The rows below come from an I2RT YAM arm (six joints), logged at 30 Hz.
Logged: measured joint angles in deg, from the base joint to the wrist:
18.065, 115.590, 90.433, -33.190, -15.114, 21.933
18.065, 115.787, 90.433, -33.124, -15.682, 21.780
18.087, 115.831, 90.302, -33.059, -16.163, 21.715
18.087, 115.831, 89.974, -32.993, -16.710, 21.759
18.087, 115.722, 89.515, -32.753, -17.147, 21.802
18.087, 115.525, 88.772, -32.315, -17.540, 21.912
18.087, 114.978, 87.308, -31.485, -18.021, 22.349
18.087, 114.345, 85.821, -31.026, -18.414, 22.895
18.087, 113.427, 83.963, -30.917, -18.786, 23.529
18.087, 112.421, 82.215, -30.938, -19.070, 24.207
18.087, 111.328, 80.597, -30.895, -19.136, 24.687
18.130, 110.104, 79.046, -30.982, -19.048, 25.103
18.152, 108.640, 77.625, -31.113, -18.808, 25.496
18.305, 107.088, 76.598, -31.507, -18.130, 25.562
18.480, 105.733, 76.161, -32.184, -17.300, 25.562
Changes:
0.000, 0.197, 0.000, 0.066, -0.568, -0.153
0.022, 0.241, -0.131, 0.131, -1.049, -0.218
0.022, 0.241, -0.459, 0.197, -1.596, -0.174
0.022, 0.132, -0.918, 0.437, -2.033, -0.131
0.022, -0.065, -1.661, 0.875, -2.426, -0.021
0.022, -0.612, -3.125, 1.705, -2.907, 0.416
0.022, -1.245, -4.612, 2.164, -3.300, 0.962
0.022, -2.163, -6.470, 2.273, -3.672, 1.596
0.022, -3.169, -8.218, 2.252, -3.956, 2.274
0.022, -4.262, -9.836, 2.295, -4.022, 2.754
0.065, -5.486, -11.387, 2.208, -3.934, 3.170
0.087, -6.950, -12.808, 2.077, -3.694, 3.563
0.240, -8.502, -13.835, 1.683, -3.016, 3.629
0.415, -9.857, -14.272, 1.006, -2.186, 3.629

